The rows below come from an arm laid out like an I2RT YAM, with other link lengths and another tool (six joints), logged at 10 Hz.
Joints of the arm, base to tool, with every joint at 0 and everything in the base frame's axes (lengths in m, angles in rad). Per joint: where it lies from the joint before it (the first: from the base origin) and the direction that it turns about. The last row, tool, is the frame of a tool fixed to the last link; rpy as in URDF.
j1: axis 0 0 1 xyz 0 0 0.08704
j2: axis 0 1 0 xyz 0.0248 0.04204 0.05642
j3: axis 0 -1 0 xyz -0.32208 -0.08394 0
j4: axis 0 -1 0 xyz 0.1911 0.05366 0.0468
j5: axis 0 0 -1 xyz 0.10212 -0.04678 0.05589
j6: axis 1 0 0 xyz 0.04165 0 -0.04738
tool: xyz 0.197 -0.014 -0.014 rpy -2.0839 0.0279 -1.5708
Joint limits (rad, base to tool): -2.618..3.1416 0..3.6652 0..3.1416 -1.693..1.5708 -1.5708..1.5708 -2.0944..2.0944
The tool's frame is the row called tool.
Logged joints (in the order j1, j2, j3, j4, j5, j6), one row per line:
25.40, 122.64, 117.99, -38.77, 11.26, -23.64
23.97, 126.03, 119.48, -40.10, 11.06, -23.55
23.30, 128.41, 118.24, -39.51, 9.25, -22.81
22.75, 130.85, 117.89, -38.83, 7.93, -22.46
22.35, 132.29, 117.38, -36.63, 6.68, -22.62
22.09, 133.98, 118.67, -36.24, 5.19, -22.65
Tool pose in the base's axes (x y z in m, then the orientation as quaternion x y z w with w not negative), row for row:
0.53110, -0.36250, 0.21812, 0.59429, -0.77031, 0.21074, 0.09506
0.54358, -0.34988, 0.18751, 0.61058, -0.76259, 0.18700, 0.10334
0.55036, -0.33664, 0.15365, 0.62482, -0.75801, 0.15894, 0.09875
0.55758, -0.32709, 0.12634, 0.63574, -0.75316, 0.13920, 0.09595
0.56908, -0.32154, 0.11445, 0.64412, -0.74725, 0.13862, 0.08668
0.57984, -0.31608, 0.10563, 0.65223, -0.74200, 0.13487, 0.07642
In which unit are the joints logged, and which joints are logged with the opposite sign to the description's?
The joints are logged in degrees. Opposite sign: j1.
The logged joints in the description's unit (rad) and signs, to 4 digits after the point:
-0.4433, 2.1405, 2.0593, -0.6767, 0.1965, -0.4126
-0.4184, 2.1996, 2.0853, -0.6999, 0.1930, -0.4110
-0.4067, 2.2412, 2.0637, -0.6896, 0.1614, -0.3981
-0.3971, 2.2838, 2.0576, -0.6777, 0.1384, -0.3920
-0.3901, 2.3089, 2.0487, -0.6393, 0.1166, -0.3948
-0.3855, 2.3384, 2.0712, -0.6325, 0.0906, -0.3953

